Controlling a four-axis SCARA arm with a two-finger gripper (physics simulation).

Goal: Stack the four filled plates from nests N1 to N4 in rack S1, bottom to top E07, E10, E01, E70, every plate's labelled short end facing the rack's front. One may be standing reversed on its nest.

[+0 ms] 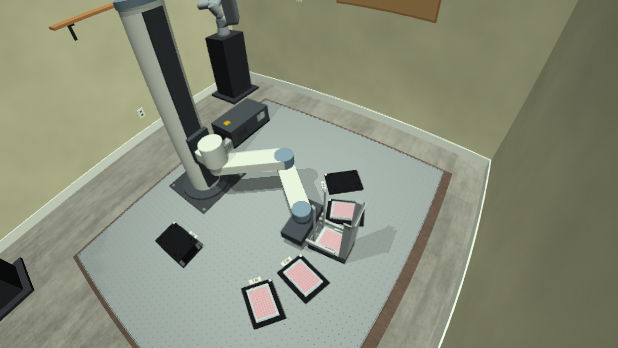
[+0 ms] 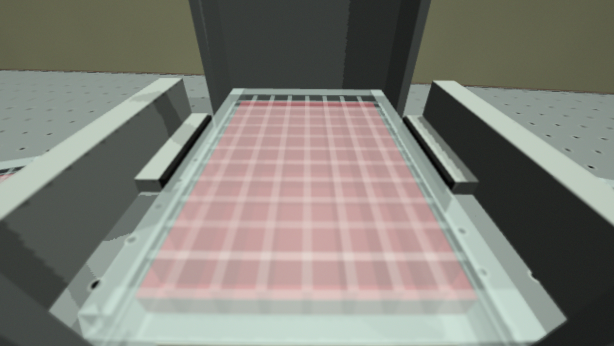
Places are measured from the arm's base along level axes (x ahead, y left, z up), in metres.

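Pixels of known places: gripper, fingertip midpoint: [image 1: 340, 242] [image 2: 307, 102]; arm's base, link origin: [image 1: 207, 181].
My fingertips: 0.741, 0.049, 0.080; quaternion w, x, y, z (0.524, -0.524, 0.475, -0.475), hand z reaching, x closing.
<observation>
Ahead of a thing's pixels: the offset from my fingertips to its top centre, as dx, dy, dz. "spot": to the spot under its first point.
My gripper [image 1: 328, 237] [image 2: 307, 102] is shut on a pink-filled clear plate @[-0.025, -0.003, -0.007] [image 1: 332, 242] [image 2: 306, 215], gripping its long sides. The plate is low inside rack S1 @[-0.031, -0.004, +0.225] [image 1: 350, 233] [image 2: 280, 45], between its uprights, with its far short end near the dark panel. Whether it touches the rack's base is hard to tell. Its label is not readable. Three more filled plates lie on black nests: one plate @[-0.112, -0.345, -0.041] [image 1: 263, 302] at the front, one plate @[-0.050, -0.180, -0.041] [image 1: 303, 275] beside it, and one plate @[-0.067, +0.166, -0.041] [image 1: 343, 210] behind the rack, partly hidden. The nest tags are too small to read surely.
A black nest or pad @[spot: -0.152, +0.308, -0.055] [image 1: 344, 182] without a plate lies behind the rack. Another black block @[-0.548, -0.381, +0.003] [image 1: 178, 243] stands at the left. The arm's column [image 1: 165, 95] and a dark control box @[spot: -0.795, +0.304, +0.048] [image 1: 241, 121] stand farther back. The rack's thin posts rise close to the gripper.
</observation>
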